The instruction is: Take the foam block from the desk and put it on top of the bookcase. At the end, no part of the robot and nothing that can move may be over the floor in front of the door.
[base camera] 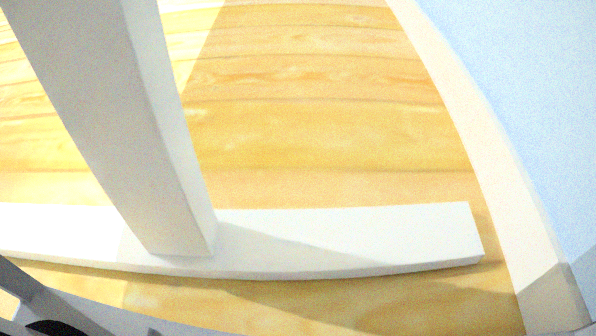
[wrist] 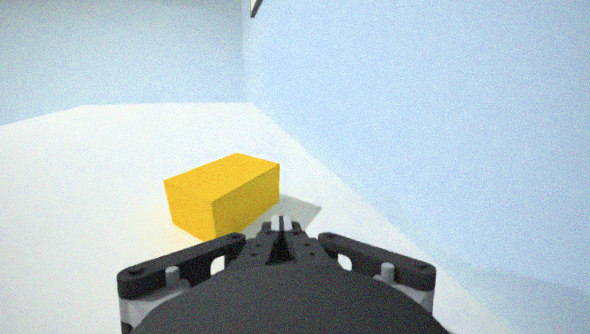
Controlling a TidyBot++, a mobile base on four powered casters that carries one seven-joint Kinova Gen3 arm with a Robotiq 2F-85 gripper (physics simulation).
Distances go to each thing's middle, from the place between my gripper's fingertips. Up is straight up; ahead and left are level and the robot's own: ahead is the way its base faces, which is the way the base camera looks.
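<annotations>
Yellow foam block (wrist: 225, 196): 4 cm to the left of my hand, 6 cm ahead of it.
</annotations>
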